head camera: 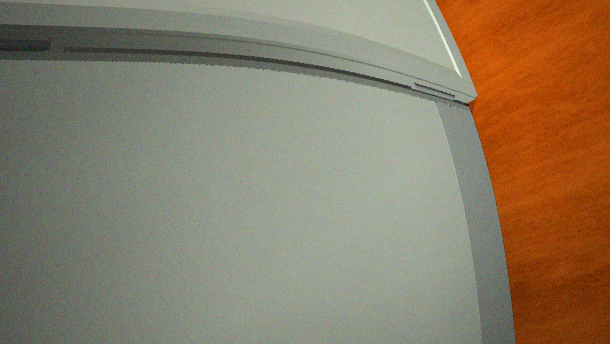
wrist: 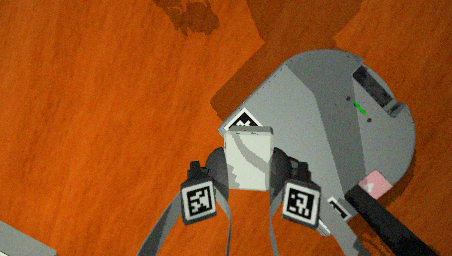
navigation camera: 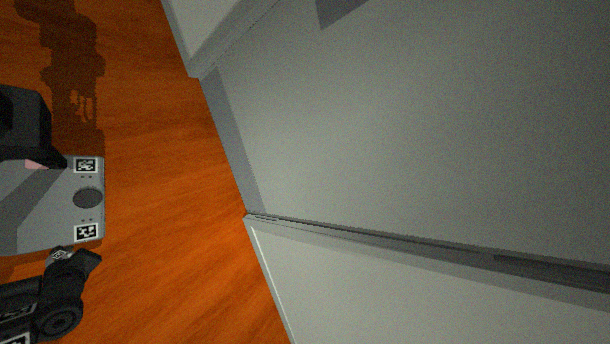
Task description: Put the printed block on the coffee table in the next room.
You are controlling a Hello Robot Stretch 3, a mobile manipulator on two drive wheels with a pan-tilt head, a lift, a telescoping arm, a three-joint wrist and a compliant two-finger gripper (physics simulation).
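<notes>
The printed block (wrist: 250, 176), a pale grey-white box, is between the fingertips in the wrist view, with one rubber pad against each side. My gripper (wrist: 246, 165) is shut on it and holds it up above the wooden floor, near a corner of my base as seen from above. The block's far side and underside are hidden. The coffee table does not show in the head, navigation or wrist view.
Large pale grey panels (head camera: 250, 200) (navigation camera: 400, 150) with raised edges stand beside the orange wooden floor (head camera: 560, 150) (navigation camera: 165, 200) (wrist: 100, 100). My grey base (navigation camera: 50, 215) (wrist: 280, 105) shows. A pale edge (wrist: 25, 241) enters the wrist view at lower left.
</notes>
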